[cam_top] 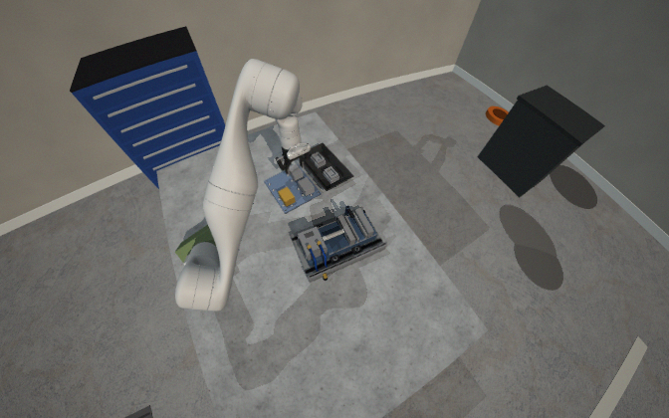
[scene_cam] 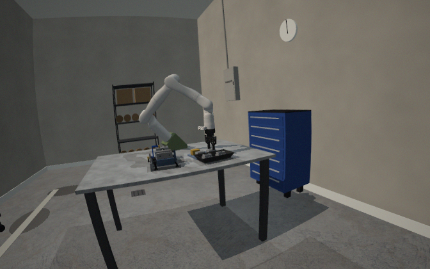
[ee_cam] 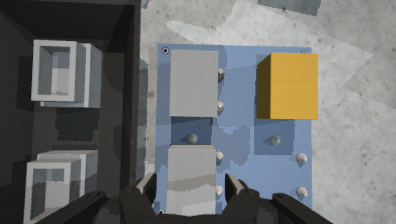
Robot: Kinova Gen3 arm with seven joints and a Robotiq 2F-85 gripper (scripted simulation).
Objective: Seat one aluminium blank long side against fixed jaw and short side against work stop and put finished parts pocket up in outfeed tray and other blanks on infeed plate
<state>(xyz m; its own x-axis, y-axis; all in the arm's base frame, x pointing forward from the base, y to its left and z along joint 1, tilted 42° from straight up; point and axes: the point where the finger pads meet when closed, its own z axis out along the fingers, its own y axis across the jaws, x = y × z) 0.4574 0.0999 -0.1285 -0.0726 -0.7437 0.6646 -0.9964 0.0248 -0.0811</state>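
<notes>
Now: hand 34 cm to the left of the white rod, 7 cm past it and 2 cm below it. Round my hand: brass blank 10 cm behind, 8 cm to the right, 3 cm below; vise 35 cm to the right, 5 cm behind, 2 cm below.
</notes>
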